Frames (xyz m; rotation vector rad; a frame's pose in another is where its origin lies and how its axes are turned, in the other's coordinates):
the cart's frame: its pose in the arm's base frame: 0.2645 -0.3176 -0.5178 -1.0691 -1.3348 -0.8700
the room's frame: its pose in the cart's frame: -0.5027 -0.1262 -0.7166 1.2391 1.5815 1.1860
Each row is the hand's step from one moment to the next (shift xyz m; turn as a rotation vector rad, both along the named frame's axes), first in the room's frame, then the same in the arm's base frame.
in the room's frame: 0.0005 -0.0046 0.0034 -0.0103 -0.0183 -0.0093
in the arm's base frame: 0.0026 -0.0046 0.0023 -0.0089 -0.0194 -0.0086
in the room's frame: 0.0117 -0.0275 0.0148 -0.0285 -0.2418 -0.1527
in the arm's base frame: 0.0214 -0.0250 0.0056 -0.0284 -0.2264 -0.1747
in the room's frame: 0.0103 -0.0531 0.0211 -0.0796 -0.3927 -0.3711
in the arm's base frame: 0.0275 -0.0506 0.0077 -0.1184 -0.3649 -0.3887
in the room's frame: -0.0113 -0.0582 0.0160 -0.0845 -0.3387 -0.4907
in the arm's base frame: 0.0070 -0.0604 0.0087 -0.1745 -0.3032 -0.4901
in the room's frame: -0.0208 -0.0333 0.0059 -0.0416 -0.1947 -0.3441
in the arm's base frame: -0.0103 -0.0378 0.0064 -0.1149 -0.1670 -0.3420
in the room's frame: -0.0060 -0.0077 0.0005 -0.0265 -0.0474 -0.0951
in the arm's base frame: -0.0038 -0.0090 0.0010 -0.0469 -0.0437 -0.0888
